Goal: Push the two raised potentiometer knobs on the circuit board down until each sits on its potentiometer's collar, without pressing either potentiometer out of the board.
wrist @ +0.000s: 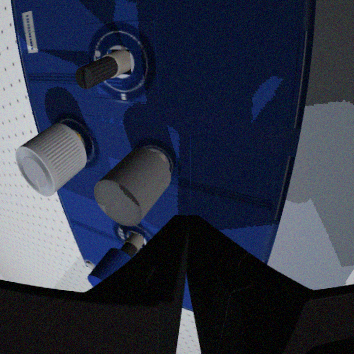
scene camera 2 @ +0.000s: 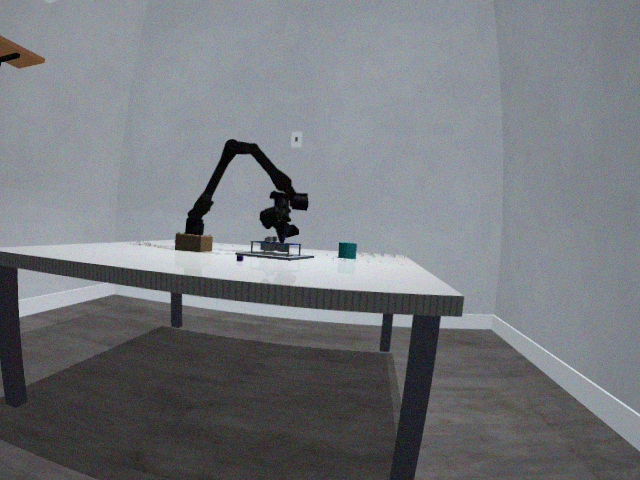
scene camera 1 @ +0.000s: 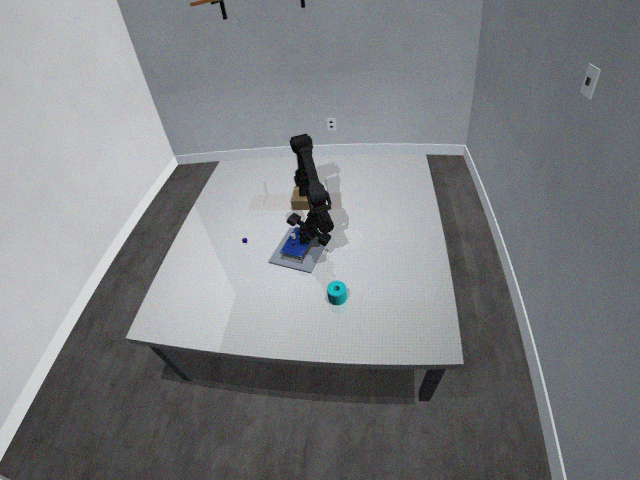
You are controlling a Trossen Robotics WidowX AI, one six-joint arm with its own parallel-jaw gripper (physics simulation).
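Where they show: gripper, fingertip midpoint: (wrist: 185,226) (scene camera 2: 281,242) (scene camera 1: 301,243); arm's base, origin of the base link: (scene camera 2: 193,234) (scene camera 1: 305,191).
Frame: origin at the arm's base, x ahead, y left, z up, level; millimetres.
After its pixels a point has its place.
Observation:
The blue circuit board (scene camera 1: 293,251) @(z -12, x 382, y -69 mm) (wrist: 225,150) @(z -12, x 322, y -10 mm) stands on thin posts. In the wrist view, a light grey ribbed knob (wrist: 52,159) @(z 7, x 304, y -56 mm) and a darker grey knob (wrist: 134,185) @(z 8, x 318, y -28 mm) stand side by side on it. A bare dark shaft (wrist: 105,71) @(z -2, x 289, y -26 mm) stands beyond them. A blue knob (wrist: 106,265) @(z 10, x 348, y -63 mm) on another shaft (wrist: 133,242) @(z -7, x 352, y -63 mm) is partly hidden by the left finger. My gripper (scene camera 1: 303,241) @(z -9, x 346, y -35 mm) (scene camera 2: 282,240) @(z -9, x 346, y -35 mm) (wrist: 185,226) @(z -9, x 346, y -35 mm) is shut and empty, its tips low over the board, right of the darker knob in the wrist view. Contact and the gaps between the knobs and their collars cannot be told.
A grey base plate (scene camera 1: 279,261) @(z -53, x 390, y -136 mm) (scene camera 2: 305,256) @(z -54, x 435, y -69 mm) lies under the board on the white table (scene camera 1: 387,310) @(z -61, x 694, y 262 mm) (scene camera 2: 129,258) @(z -61, x -64, y -469 mm). A teal cylinder (scene camera 1: 337,292) @(z -1, x 626, y 89 mm) (scene camera 2: 347,250) @(z -30, x 602, y 52 mm) and a small purple object (scene camera 1: 244,240) @(z -49, x 237, y -301 mm) (scene camera 2: 239,257) @(z -51, x 232, y -312 mm) stand apart. The arm's brown base block (scene camera 1: 300,201) @(z -9, x 59, y -29 mm) (scene camera 2: 193,242) @(z -28, x 20, y -71 mm) is behind.

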